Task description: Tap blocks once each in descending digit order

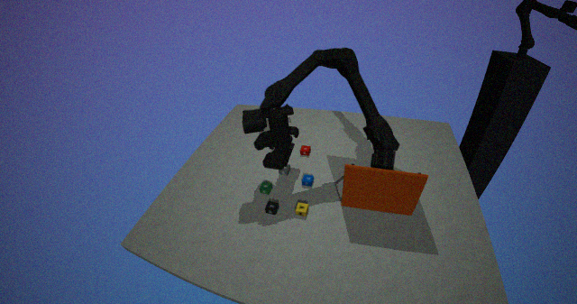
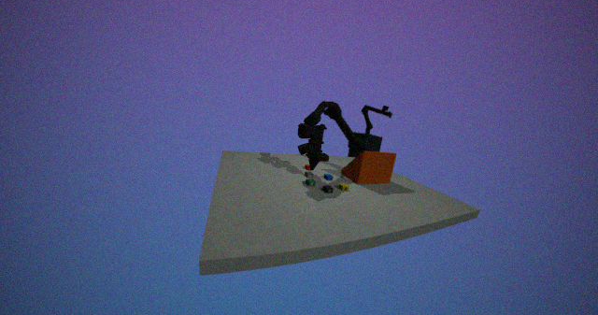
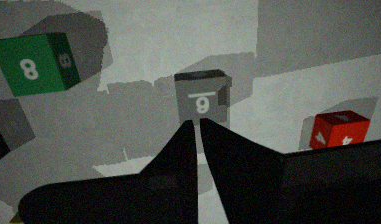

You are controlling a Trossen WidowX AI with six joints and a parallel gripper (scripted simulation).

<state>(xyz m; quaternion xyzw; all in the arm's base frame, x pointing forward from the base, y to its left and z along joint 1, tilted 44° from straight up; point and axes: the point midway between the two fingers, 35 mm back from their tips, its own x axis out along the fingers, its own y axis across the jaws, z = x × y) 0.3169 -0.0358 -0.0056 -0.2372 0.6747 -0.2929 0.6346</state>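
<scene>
Now: the grey block 1 cm ahead of my gripper tip, 1 cm to the right of it and 3 cm below it. From my gripper tip the other things lie so: green block 5 cm ahead, 9 cm to the left, 3 cm below; red block 5 cm behind, 12 cm to the right, 3 cm below; blue block 8 cm behind, 3 cm to the left, 3 cm below.
</scene>
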